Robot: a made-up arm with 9 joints. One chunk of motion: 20 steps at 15 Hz.
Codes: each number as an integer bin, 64 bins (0 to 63) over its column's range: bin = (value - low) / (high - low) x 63, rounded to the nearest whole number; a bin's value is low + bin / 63 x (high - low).
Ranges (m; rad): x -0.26..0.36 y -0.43..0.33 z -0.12..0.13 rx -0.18..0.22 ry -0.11..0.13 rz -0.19..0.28
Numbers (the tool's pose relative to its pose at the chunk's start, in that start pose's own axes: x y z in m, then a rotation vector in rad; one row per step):
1: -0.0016 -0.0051 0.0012 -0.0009 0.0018 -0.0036
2: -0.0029 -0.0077 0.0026 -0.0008 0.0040 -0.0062
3: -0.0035 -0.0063 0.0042 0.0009 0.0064 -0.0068
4: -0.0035 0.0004 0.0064 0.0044 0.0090 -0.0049
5: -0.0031 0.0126 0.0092 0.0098 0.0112 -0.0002
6: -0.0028 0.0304 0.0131 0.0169 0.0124 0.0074
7: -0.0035 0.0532 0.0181 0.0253 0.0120 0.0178
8: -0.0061 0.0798 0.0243 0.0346 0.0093 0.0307
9: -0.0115 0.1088 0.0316 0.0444 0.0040 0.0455
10: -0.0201 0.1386 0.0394 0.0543 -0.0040 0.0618
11: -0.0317 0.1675 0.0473 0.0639 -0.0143 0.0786
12: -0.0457 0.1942 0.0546 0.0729 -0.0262 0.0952
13: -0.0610 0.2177 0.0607 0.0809 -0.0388 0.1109
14: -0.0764 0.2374 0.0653 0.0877 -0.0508 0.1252
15: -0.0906 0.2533 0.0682 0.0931 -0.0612 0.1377
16: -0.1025 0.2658 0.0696 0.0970 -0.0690 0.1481
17: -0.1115 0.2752 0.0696 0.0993 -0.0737 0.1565
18: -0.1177 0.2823 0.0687 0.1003 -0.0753 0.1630
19: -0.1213 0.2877 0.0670 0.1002 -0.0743 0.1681
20: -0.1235 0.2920 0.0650 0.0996 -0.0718 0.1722
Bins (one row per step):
1: 26 35 31 28 29 25
2: 26 35 31 28 30 25
3: 26 35 31 28 31 25
4: 26 36 32 29 31 25
5: 26 37 33 30 32 25
6: 26 38 34 31 32 26
7: 26 40 35 32 32 28
8: 26 42 36 34 31 30
9: 25 45 38 35 30 32
10: 24 47 40 37 28 34
11: 23 50 42 38 25 36
12: 22 52 44 40 22 38
13: 20 54 46 41 19 40
14: 19 55 47 42 16 42
15: 17 57 47 43 13 44
16: 16 58 48 44 11 45
17: 15 58 48 44 10 46
18: 14 59 48 44 9 47
19: 14 59 47 44 9 48
20: 14 60 47 44 10 49

